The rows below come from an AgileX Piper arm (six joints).
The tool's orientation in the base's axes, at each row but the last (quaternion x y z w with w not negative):
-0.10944, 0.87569, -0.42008, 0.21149
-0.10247, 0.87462, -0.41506, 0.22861
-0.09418, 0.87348, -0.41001, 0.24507
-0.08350, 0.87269, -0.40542, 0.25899
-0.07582, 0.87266, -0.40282, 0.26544
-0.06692, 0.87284, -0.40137, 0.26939
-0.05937, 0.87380, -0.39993, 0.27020
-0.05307, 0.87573, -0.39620, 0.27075
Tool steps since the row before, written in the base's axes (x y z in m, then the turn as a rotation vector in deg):
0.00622, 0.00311, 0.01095, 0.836, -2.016, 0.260
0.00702, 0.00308, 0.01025, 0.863, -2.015, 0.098
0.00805, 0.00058, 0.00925, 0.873, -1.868, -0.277
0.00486, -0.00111, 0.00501, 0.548, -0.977, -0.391
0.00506, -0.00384, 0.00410, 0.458, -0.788, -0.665
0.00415, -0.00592, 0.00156, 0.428, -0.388, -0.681
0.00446, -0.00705, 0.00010, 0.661, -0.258, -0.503
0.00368, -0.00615, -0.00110, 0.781, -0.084, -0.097
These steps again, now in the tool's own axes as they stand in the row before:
-0.00971, -0.00671, -0.00537, -0.069, -1.471, 1.631
-0.01050, -0.00589, -0.00433, -0.042, -1.345, 1.733
-0.01040, -0.00638, -0.00135, 0.027, -0.964, 1.844
-0.00567, -0.00418, 0.00057, 0.031, -0.313, 1.144
-0.00461, -0.00518, 0.00301, 0.152, 0.008, 1.118
-0.00219, -0.00470, 0.00528, 0.051, 0.285, 0.845
-0.00156, -0.00432, 0.00697, -0.264, 0.268, 0.784
-0.00075, -0.00294, 0.00658, -0.594, 0.108, 0.511

